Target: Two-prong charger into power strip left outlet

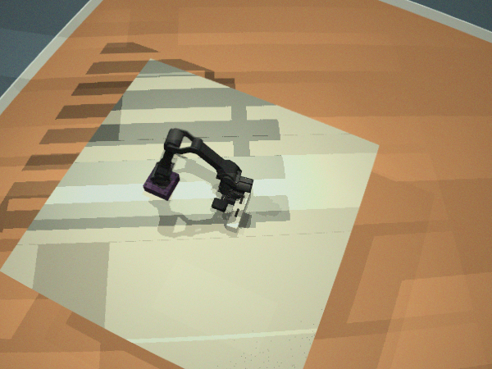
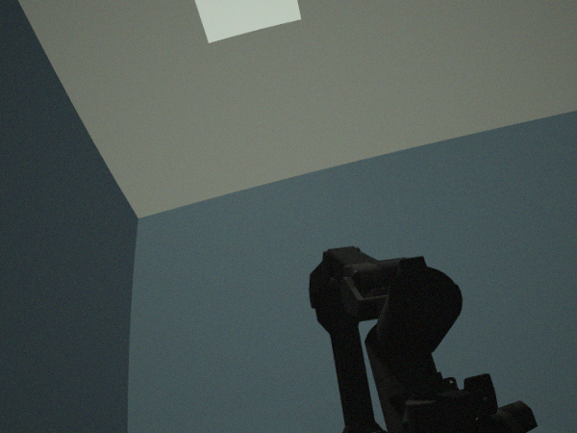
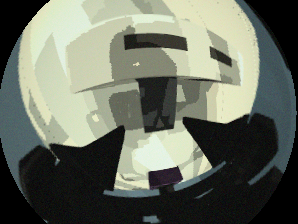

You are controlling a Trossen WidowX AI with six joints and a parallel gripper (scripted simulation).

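The dark two-prong charger lies 50 mm ahead of my gripper tip, 10 mm to the left of it and 10 mm above it.
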